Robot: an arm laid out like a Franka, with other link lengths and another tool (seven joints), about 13 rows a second.
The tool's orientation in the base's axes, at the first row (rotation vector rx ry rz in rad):
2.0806, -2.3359, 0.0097
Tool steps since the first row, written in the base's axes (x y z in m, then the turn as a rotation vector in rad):
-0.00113, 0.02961, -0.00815, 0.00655, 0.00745, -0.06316
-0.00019, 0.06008, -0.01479, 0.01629, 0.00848, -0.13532
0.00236, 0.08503, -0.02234, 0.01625, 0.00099, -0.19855
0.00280, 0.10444, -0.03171, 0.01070, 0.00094, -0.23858
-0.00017, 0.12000, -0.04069, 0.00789, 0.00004, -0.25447
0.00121, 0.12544, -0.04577, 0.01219, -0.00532, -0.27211
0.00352, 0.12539, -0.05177, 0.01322, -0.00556, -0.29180
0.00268, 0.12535, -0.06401, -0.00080, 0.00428, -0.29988
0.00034, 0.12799, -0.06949, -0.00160, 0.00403, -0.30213
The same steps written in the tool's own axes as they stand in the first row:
-0.02940, 0.00450, 0.00775, -0.00905, -0.00592, 0.06301
-0.05986, 0.00705, 0.01397, -0.01221, -0.01579, 0.13509
-0.08504, 0.00736, 0.02117, -0.00566, -0.01688, 0.19842
-0.10451, 0.00912, 0.03027, -0.00554, -0.01155, 0.23848
-0.11975, 0.01382, 0.03906, -0.00455, -0.00893, 0.25440
-0.12538, 0.01306, 0.04406, 0.00003, -0.01389, 0.27208
-0.12568, 0.01073, 0.05004, -0.00013, -0.01503, 0.29177
-0.12572, 0.01151, 0.06229, -0.00840, 0.00000, 0.29979
-0.12815, 0.01412, 0.06774, -0.00809, 0.00075, 0.30205

